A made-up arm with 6 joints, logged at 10 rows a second.
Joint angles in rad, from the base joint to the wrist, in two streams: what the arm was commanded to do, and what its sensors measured. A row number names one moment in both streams.
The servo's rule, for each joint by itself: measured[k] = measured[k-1] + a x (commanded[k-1-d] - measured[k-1]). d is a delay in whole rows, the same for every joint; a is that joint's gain. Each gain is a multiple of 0.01, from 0.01 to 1. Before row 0 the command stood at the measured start. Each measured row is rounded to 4 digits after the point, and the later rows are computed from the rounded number. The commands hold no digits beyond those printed.
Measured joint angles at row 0:
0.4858, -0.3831, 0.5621, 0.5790, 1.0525, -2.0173
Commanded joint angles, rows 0 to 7:
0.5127, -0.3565, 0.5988, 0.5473, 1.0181, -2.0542
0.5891, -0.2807, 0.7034, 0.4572, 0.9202, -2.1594
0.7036, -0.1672, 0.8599, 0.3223, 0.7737, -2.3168
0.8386, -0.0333, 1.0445, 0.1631, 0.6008, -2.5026
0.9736, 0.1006, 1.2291, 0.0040, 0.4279, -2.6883
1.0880, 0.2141, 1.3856, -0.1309, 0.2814, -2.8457
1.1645, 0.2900, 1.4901, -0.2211, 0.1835, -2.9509
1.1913, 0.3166, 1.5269, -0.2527, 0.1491, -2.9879
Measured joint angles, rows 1 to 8:
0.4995, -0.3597, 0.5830, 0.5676, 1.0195, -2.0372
0.5452, -0.2902, 0.6516, 0.5279, 0.9242, -2.1032
0.6260, -0.1820, 0.7703, 0.4539, 0.7797, -2.2185
0.7344, -0.0511, 0.9266, 0.3492, 0.6080, -2.3719
0.8564, 0.0824, 1.0990, 0.2249, 0.4351, -2.5428
0.9745, 0.1983, 1.2624, 0.0968, 0.2875, -2.7064
1.0714, 0.2790, 1.3922, -0.0176, 0.1877, -2.8384
1.1325, 0.3121, 1.4690, -0.1022, 0.1506, -2.9191
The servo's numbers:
d 0
a 0.51 0.88 0.57 0.36 0.96 0.54

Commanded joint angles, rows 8 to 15:
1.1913, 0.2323, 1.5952, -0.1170, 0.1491, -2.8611
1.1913, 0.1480, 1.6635, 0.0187, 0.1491, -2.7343
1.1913, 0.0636, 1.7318, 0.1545, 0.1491, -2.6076
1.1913, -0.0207, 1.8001, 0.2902, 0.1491, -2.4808
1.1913, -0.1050, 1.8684, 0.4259, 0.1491, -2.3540
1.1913, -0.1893, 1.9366, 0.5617, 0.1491, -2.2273
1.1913, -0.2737, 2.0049, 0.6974, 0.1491, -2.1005
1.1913, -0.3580, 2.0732, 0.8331, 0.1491, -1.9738
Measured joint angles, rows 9 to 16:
1.1625, 0.2419, 1.5409, -0.1075, 0.1492, -2.8878
1.1772, 0.1593, 1.6108, -0.0621, 0.1491, -2.8049
1.1844, 0.0751, 1.6798, 0.0159, 0.1491, -2.6984
1.1879, -0.0092, 1.7484, 0.1146, 0.1491, -2.5809
1.1896, -0.0935, 1.8168, 0.2267, 0.1491, -2.4584
1.1905, -0.1778, 1.8851, 0.3473, 0.1491, -2.3336
1.1909, -0.2622, 1.9534, 0.4733, 0.1491, -2.2077
1.1911, -0.3465, 2.0217, 0.6028, 0.1491, -2.0814

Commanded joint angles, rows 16 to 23:
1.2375, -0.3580, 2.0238, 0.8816, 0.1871, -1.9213
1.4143, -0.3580, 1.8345, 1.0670, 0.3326, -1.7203
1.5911, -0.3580, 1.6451, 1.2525, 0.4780, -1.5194
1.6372, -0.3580, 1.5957, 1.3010, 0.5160, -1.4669
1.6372, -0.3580, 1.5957, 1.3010, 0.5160, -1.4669
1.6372, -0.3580, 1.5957, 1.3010, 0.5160, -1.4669
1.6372, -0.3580, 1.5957, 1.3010, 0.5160, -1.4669
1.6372, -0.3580, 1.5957, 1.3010, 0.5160, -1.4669
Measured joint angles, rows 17 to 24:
1.2148, -0.3566, 2.0229, 0.7032, 0.1856, -1.9949
1.3165, -0.3578, 1.9155, 0.8342, 0.3267, -1.8466
1.4565, -0.3580, 1.7614, 0.9848, 0.4719, -1.6699
1.5487, -0.3580, 1.6670, 1.0986, 0.5142, -1.5603
1.5938, -0.3580, 1.6264, 1.1715, 0.5159, -1.5099
1.6159, -0.3580, 1.6089, 1.2181, 0.5160, -1.4867
1.6268, -0.3580, 1.6014, 1.2479, 0.5160, -1.4760
1.6321, -0.3580, 1.5982, 1.2670, 0.5160, -1.4711

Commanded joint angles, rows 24 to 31:
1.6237, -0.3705, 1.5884, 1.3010, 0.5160, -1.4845
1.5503, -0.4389, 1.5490, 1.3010, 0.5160, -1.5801
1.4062, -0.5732, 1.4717, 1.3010, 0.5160, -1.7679
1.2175, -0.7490, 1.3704, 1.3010, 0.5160, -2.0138
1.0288, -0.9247, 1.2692, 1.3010, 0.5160, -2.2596
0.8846, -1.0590, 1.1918, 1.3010, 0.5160, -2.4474
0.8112, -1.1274, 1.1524, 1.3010, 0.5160, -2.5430
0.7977, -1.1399, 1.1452, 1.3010, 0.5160, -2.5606
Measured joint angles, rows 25 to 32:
1.6278, -0.3690, 1.5926, 1.2792, 0.5160, -1.4783
1.5883, -0.4305, 1.5677, 1.2870, 0.5160, -1.5333
1.4954, -0.5561, 1.5130, 1.2920, 0.5160, -1.6600
1.3537, -0.7259, 1.4317, 1.2952, 0.5160, -1.8511
1.1880, -0.9008, 1.3391, 1.2973, 0.5160, -2.0717
1.0333, -1.0400, 1.2551, 1.2986, 0.5160, -2.2746
0.9200, -1.1169, 1.1966, 1.2995, 0.5160, -2.4195
0.8576, -1.1371, 1.1673, 1.3000, 0.5160, -2.4957

